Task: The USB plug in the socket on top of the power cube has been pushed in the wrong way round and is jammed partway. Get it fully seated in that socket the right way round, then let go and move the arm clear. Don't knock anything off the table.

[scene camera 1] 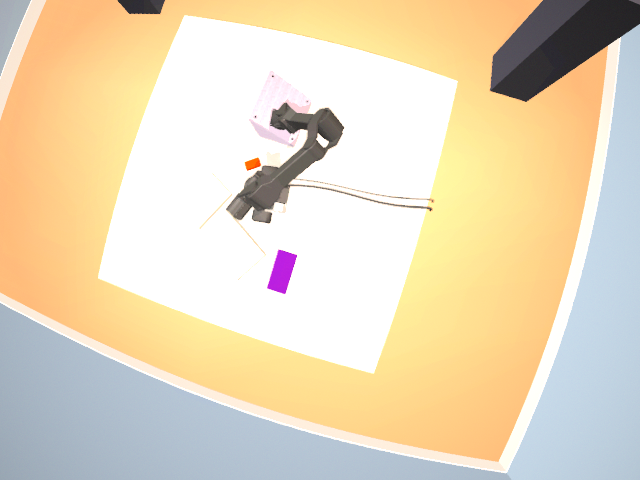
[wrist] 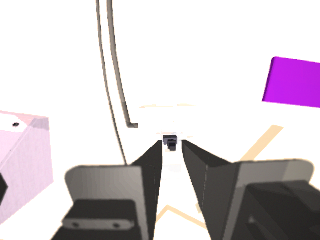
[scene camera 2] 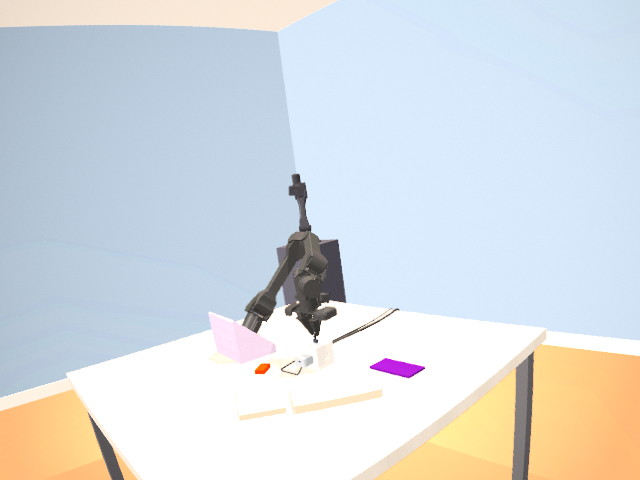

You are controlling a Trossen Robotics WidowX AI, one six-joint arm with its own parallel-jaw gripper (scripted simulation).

In view: the gripper (scene camera 2: 315,335) and a purple card (scene camera 1: 284,262).
The gripper shows as well in the wrist view (wrist: 171,143).
